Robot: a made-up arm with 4 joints.
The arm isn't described. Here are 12 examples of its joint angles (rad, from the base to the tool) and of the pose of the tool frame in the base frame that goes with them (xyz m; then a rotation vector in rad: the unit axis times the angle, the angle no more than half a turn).
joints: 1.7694 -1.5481 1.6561 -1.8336
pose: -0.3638 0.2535 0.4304 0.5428 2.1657 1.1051
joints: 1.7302 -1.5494 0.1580 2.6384
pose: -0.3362 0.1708 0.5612 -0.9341 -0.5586 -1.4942
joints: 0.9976 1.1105 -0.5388 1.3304
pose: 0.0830 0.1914 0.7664 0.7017 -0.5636 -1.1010
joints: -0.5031 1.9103 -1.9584 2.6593
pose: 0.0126 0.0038 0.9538 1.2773 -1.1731 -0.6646
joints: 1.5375 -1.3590 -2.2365 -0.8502
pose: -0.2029 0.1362 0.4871 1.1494 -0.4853 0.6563
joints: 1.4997 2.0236 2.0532 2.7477
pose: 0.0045 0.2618 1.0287 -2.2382 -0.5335 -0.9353
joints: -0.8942 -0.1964 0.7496 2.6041
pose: 0.1250 0.0627 0.4194 1.1791 0.3607 0.0643
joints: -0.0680 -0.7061 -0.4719 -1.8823
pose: 0.0812 -0.1039 0.4662 1.9465 -1.6571 0.5734
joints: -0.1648 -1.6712 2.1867 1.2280
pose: 0.1548 -0.3199 0.5074 0.1945 0.9148 -0.3970
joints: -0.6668 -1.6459 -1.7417 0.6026
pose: 0.2770 -0.1095 0.5437 2.0603 1.9901 0.4414
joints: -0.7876 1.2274 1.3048 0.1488
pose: -0.1170 0.2195 0.8288 1.1670 1.0257 2.3094
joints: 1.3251 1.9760 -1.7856 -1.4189
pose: -0.0649 0.1797 0.8904 0.2032 1.8634 -0.4272
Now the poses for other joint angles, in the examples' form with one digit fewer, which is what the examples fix.
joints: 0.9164 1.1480 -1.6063 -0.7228
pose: 0.052 0.196 0.776 -0.626 1.567 -1.044
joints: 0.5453 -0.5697 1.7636 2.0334
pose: -0.024 0.006 0.344 1.451 0.350 -1.082
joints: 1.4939 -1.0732 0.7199 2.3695
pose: -0.267 0.075 0.441 0.007 -0.700 -1.863
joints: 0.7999 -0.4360 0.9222 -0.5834
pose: -0.009 0.077 0.351 -0.433 1.493 0.440
